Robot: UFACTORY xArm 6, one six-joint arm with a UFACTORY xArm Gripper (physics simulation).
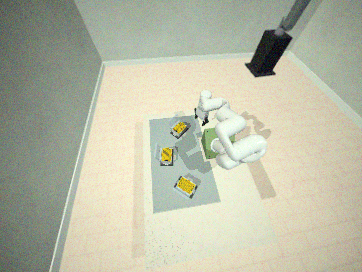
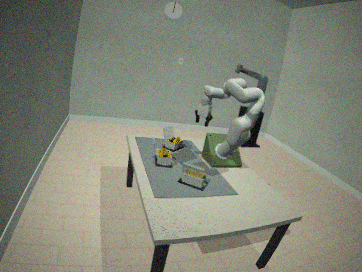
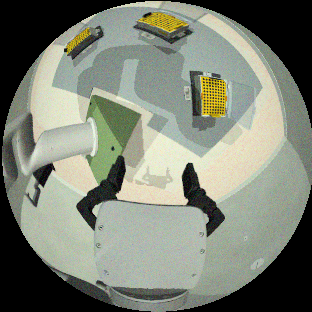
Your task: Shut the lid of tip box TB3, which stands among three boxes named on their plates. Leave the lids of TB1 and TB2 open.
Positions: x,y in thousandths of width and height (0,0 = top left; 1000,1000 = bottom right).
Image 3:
my gripper: 495,530
clear lid: 774,345
grey mat: 486,236
